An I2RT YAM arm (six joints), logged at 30 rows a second.
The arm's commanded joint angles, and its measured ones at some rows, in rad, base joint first. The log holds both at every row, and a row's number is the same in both.
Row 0, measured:
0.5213, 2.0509, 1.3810, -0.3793, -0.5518, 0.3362
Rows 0 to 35, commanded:
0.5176, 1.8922, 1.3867, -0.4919, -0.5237, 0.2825
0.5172, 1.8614, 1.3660, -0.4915, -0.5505, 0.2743
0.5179, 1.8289, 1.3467, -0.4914, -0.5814, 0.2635
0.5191, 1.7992, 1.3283, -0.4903, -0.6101, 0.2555
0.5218, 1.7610, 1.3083, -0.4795, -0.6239, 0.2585
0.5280, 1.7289, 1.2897, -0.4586, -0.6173, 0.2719
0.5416, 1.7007, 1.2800, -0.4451, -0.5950, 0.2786
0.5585, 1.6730, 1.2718, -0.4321, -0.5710, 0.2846
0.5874, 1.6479, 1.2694, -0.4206, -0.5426, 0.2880
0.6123, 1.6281, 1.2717, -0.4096, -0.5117, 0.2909
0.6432, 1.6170, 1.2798, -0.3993, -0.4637, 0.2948
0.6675, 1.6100, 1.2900, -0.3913, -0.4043, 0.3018
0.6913, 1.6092, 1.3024, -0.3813, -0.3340, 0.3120
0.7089, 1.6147, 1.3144, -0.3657, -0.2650, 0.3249
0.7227, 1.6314, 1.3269, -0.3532, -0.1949, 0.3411
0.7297, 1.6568, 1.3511, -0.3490, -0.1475, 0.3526
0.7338, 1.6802, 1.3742, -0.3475, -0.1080, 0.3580
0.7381, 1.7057, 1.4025, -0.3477, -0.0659, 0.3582
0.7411, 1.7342, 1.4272, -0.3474, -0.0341, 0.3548
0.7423, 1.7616, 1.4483, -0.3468, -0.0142, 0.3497
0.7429, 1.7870, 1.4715, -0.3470, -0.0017, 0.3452
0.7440, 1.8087, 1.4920, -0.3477, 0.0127, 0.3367
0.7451, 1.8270, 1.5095, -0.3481, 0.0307, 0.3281
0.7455, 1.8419, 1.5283, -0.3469, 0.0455, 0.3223
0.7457, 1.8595, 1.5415, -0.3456, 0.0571, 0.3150
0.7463, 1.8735, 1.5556, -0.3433, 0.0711, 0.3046
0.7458, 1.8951, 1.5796, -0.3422, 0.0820, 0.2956
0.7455, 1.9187, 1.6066, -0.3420, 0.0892, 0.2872
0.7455, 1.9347, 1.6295, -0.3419, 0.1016, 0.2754
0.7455, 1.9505, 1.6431, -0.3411, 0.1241, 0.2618
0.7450, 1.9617, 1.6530, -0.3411, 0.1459, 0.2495
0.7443, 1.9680, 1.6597, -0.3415, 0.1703, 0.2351
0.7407, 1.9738, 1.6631, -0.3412, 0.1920, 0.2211
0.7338, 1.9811, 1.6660, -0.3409, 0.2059, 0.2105
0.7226, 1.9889, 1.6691, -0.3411, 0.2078, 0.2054
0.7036, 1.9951, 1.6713, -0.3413, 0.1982, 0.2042
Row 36, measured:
0.7406, 1.9700, 1.6204, -0.3549, 0.1255, 0.2533
